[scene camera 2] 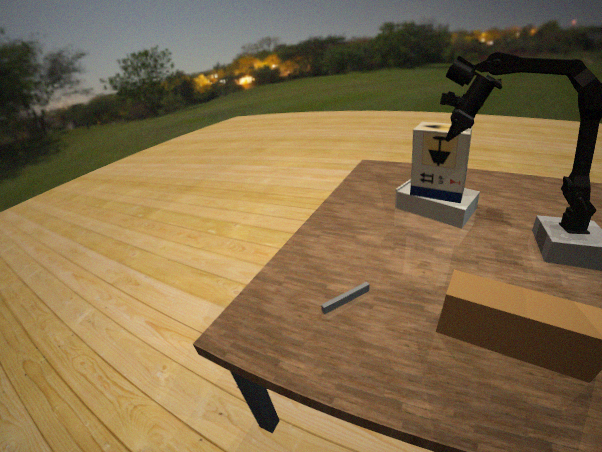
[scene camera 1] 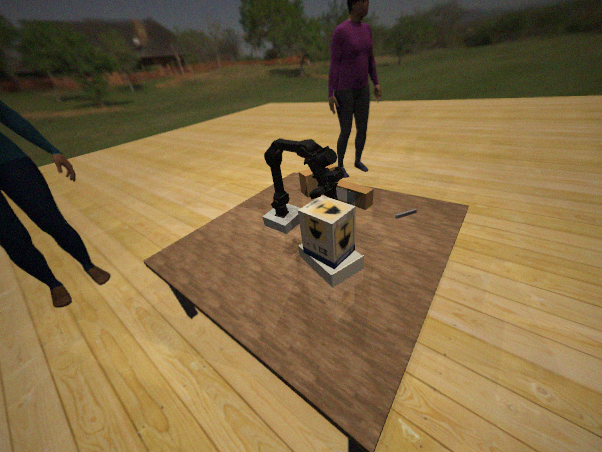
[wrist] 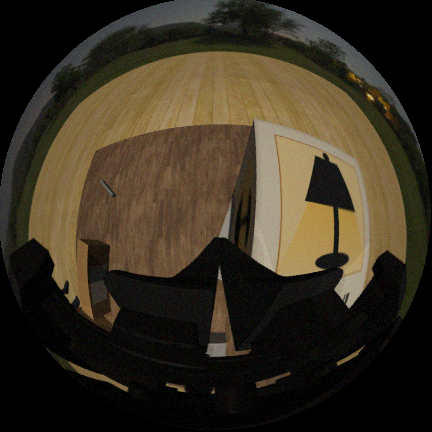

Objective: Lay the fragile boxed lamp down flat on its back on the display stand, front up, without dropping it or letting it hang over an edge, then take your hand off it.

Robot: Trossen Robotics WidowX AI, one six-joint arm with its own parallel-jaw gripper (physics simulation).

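Frame: origin at the arm's base, x ahead, y left, z up, level; metres.
Seen in the pictures: gripper, fingertip midpoint: (scene camera 2: 446, 141) (scene camera 1: 336, 201) (wrist: 218, 242); arm's base, origin of the base link: (scene camera 2: 573, 228) (scene camera 1: 281, 213).
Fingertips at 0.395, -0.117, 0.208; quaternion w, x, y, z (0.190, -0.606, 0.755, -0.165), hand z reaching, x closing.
Note:
Pixels of each thing's top centre, then the offset from my fingertips to it, as dx, dy, dz. Level surfaces: height alone.
- brown table, its level: dz -0.274
- long brown block, middle of its top: (scene camera 2: 529, 303) (wrist: 82, 282) (scene camera 1: 349, 185) -0.112, +0.487, -0.164
- small grey bar, middle of its top: (scene camera 2: 346, 294) (wrist: 105, 186) (scene camera 1: 406, 212) +0.246, +0.415, -0.252
The boxed lamp (scene camera 1: 327, 235) (scene camera 2: 440, 167) (wrist: 267, 200) is a white carton with yellow panels, black lamp pictures and a dark blue band at its lower end. It stands upright on the pale display stand (scene camera 1: 345, 273) (scene camera 2: 432, 207), turned a little relative to it. The lamp pictures on its visible sides in the scene views are upside down. My gripper (scene camera 2: 449, 138) (wrist: 218, 242) is shut and empty, pointing steeply down. Its tips are at the carton's upper part, on the arm's side; whether they touch it I cannot tell. In scene camera 1 the carton hides the tips.
The arm's base block (scene camera 1: 281, 220) (scene camera 2: 570, 240) stands on the brown table (scene camera 1: 240, 280) (scene camera 2: 395, 360). A long brown block (scene camera 1: 362, 194) (scene camera 2: 520, 320) lies near the base. A small grey bar (scene camera 1: 406, 213) (scene camera 2: 346, 298) (wrist: 108, 188) lies near a table edge. Two people stand beyond the table.

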